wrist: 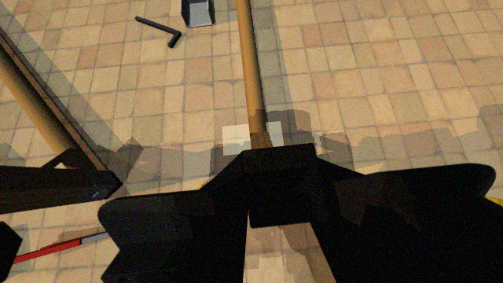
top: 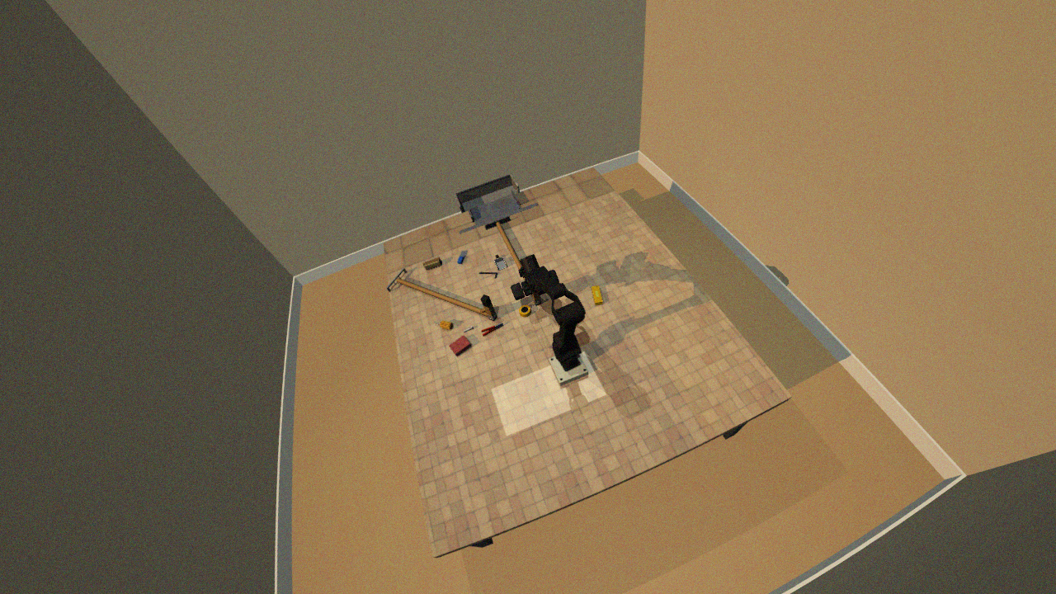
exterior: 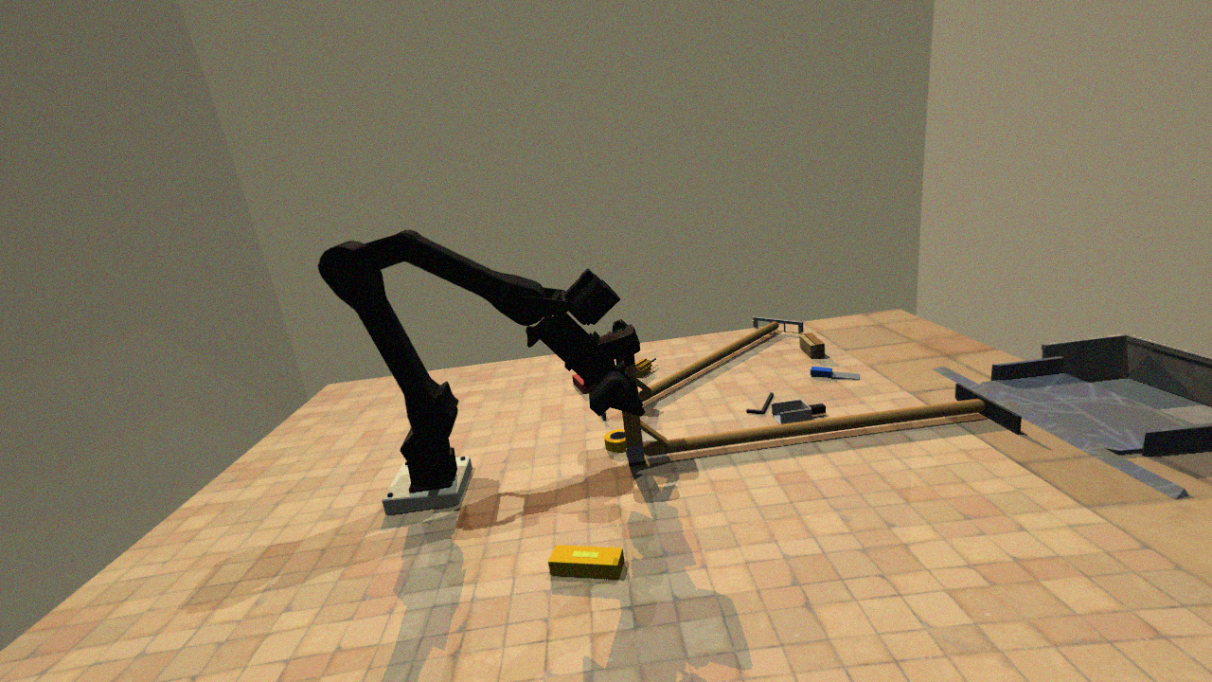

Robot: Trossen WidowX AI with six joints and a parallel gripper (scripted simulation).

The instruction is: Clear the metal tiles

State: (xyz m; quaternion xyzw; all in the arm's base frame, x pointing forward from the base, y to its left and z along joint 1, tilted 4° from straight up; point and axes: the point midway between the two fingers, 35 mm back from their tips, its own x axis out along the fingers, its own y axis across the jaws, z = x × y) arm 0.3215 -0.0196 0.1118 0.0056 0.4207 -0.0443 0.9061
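My gripper tip is now 8 cm above the yellow tape roll, 7 cm to the right of it and 4 cm past it. The rest, counted from my gripper tip: red screwdriver: 22 cm to the left, 8 cm below, 5 cm behind; yellow block: 22 cm to the right, 12 cm behind, 8 cm below; hex key: 24 cm ahead, 12 cm to the left, 9 cm below.
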